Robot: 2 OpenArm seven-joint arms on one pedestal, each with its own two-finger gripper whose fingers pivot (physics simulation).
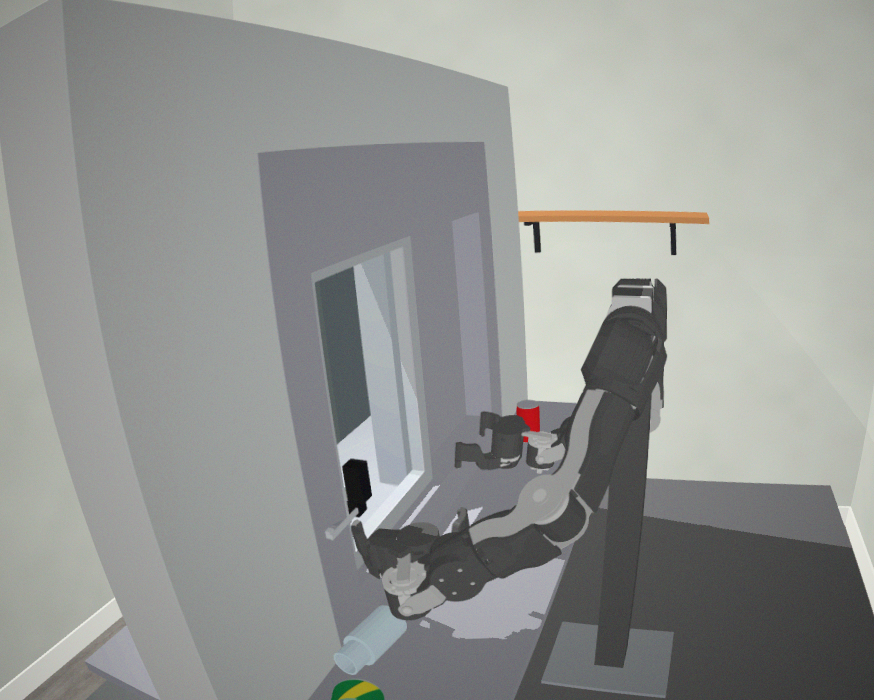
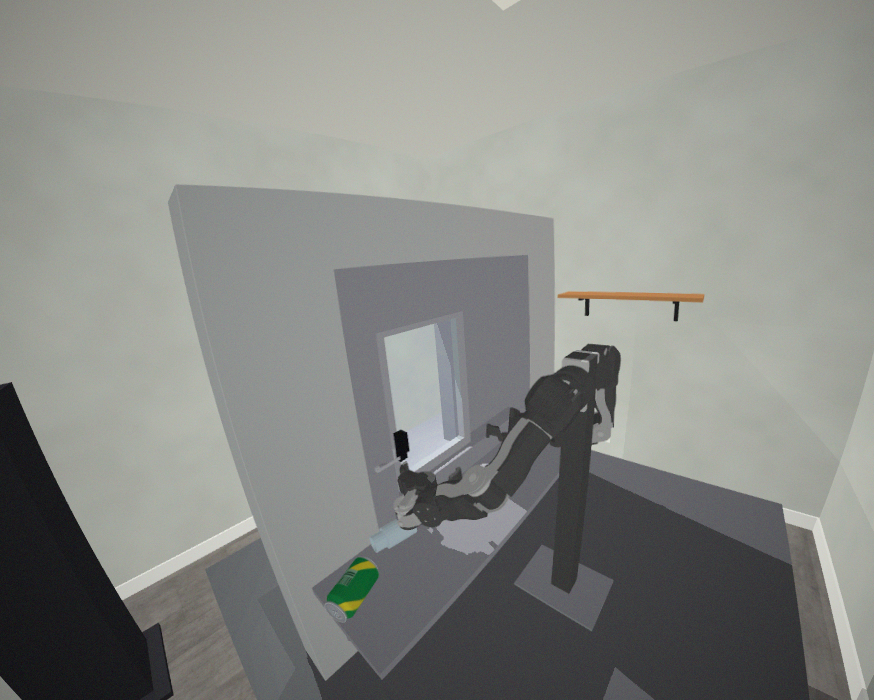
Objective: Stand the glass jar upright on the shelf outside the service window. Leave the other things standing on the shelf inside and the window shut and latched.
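The pale blue glass jar (image 1: 373,638) (image 2: 392,536) lies on its side on the inner shelf (image 1: 437,670) (image 2: 408,583), close to the wall, its neck toward the lower left. My left gripper (image 1: 410,528) (image 2: 431,473) is open and empty in front of the lower part of the service window (image 1: 418,350) (image 2: 463,379), with its wrist beside the jar's far end. My right gripper (image 1: 470,437) (image 2: 501,422) is open and empty farther along the wall. A thin handle (image 1: 344,523) (image 2: 386,464) and a black block (image 1: 356,479) (image 2: 400,443) are at the window's lower left. I cannot tell whether it is latched.
A green and yellow can (image 1: 357,689) (image 2: 353,586) lies on its side on the inner shelf's near end. A red can (image 1: 528,415) stands behind my right gripper. My arms' pedestal (image 1: 622,583) (image 2: 571,510) stands beside the shelf. An orange wall shelf (image 1: 612,216) (image 2: 631,296) hangs behind.
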